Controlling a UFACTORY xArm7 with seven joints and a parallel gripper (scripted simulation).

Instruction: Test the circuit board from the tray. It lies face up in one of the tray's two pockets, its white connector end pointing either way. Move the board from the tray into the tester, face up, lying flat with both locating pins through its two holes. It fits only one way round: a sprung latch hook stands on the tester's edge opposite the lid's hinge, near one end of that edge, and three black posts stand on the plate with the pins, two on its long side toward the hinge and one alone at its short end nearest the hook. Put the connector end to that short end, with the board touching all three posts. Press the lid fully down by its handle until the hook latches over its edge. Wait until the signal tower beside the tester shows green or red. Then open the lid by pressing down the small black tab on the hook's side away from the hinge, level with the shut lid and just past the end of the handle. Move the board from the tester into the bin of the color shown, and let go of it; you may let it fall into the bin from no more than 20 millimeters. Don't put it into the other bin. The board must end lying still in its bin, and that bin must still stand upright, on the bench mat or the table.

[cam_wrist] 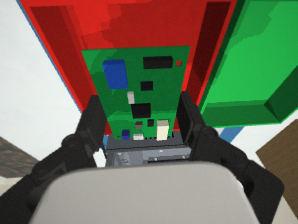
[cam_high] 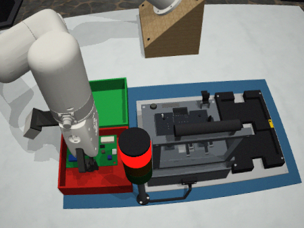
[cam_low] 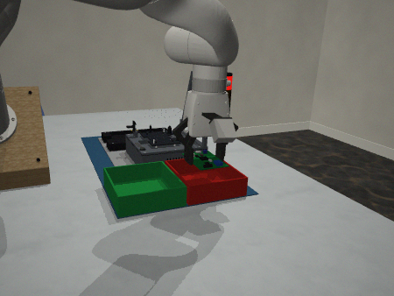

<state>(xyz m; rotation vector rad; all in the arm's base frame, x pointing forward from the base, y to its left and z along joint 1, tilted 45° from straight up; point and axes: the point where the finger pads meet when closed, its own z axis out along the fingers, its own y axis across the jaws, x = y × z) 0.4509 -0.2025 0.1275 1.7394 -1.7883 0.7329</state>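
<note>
My gripper is now 6 cm above the red bin. From my hand the other things lie so: tester plate (21 cm to the left, 3 cm behind, 1 cm below); then green circuit board (1 cm below); then green bin (15 cm behind, 6 cm below).
</note>
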